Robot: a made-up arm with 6 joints. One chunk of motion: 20 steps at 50 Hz.
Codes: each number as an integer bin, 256 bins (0 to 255) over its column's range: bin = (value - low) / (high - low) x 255, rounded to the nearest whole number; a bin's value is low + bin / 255 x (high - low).
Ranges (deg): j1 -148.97..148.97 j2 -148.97..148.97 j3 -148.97..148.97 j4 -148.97..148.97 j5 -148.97..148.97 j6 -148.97..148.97
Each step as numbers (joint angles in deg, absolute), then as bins.
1 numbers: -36.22 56.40 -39.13 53.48 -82.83 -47.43
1 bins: 97 176 94 173 57 87
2 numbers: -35.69 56.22 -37.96 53.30 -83.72 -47.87
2 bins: 97 176 95 173 56 87
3 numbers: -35.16 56.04 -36.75 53.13 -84.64 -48.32
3 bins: 97 175 96 173 55 86
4 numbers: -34.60 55.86 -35.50 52.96 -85.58 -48.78
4 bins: 98 175 97 173 54 86
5 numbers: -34.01 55.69 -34.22 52.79 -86.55 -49.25
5 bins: 98 175 98 173 53 85
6 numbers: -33.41 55.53 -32.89 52.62 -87.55 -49.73
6 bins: 99 175 99 173 53 85
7 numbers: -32.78 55.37 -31.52 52.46 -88.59 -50.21
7 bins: 99 175 101 172 52 85
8 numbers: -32.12 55.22 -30.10 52.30 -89.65 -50.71
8 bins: 100 175 102 172 51 84
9 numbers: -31.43 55.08 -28.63 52.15 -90.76 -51.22
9 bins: 101 175 103 172 50 84
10 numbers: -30.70 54.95 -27.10 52.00 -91.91 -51.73
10 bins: 101 175 104 172 49 83
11 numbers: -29.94 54.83 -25.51 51.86 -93.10 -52.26
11 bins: 102 174 106 172 48 83
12 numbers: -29.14 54.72 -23.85 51.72 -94.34 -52.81
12 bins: 103 174 107 172 47 82
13 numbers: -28.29 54.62 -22.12 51.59 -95.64 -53.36
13 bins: 103 174 109 172 46 82
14 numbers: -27.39 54.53 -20.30 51.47 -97.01 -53.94
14 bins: 104 174 110 172 44 81
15 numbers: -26.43 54.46 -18.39 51.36 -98.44 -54.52
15 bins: 105 174 112 171 43 81
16 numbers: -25.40 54.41 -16.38 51.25 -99.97 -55.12
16 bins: 106 174 113 171 42 80
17 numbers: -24.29 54.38 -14.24 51.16 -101.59 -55.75
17 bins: 107 174 115 171 41 80
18 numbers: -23.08 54.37 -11.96 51.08 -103.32 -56.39
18 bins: 108 174 117 171 39 79
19 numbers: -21.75 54.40 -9.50 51.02 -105.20 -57.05
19 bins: 109 174 119 171 37 79
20 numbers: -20.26 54.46 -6.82 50.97 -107.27 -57.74
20 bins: 110 174 122 171 36 78
